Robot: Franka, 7 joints.
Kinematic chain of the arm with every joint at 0, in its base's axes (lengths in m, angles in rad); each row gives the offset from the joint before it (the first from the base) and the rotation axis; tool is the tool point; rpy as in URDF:
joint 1: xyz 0 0 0.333 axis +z
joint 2: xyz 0 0 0 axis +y
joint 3: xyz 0 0 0.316 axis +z
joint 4: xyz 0.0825 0 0 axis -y
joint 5: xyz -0.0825 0 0.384 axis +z
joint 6: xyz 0 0 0 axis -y
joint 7: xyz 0.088 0 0 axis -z
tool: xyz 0 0 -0.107 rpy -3.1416 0 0
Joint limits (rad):
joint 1: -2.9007..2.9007
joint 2: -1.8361..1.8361
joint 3: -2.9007..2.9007
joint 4: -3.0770..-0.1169
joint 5: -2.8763..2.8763
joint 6: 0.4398..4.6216
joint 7: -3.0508..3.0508
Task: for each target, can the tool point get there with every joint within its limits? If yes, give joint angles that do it. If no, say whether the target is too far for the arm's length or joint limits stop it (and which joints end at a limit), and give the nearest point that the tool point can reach.
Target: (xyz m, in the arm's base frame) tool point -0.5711 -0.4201 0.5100
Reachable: yes | joints -1.9666 1.4524 -1.5957 -1.1976 0.7546 4.0688 2.4187
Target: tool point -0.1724 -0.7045 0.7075
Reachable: yes | joints 1.7238 -0.6983 2.1613 -0.9612 2.3798 1.6069 0.7897
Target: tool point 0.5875 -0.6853 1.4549
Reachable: no: too far | nearest point 0.3500 -0.4083 1.0014 | short by 0.582 m
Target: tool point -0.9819 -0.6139 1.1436
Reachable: no: too far | nearest point -0.5959 -0.3726 0.8250 | short by 0.556 m
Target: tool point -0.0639 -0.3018 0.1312
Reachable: yes | joints 0.5528 -0.2598 -2.4544 -2.7447 0.4201 2.2885 1.8674
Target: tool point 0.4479 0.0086 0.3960
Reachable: yes | joints -1.3638 -0.7525 1.1323 -2.6172 2.1860 1.4942 -1.3887
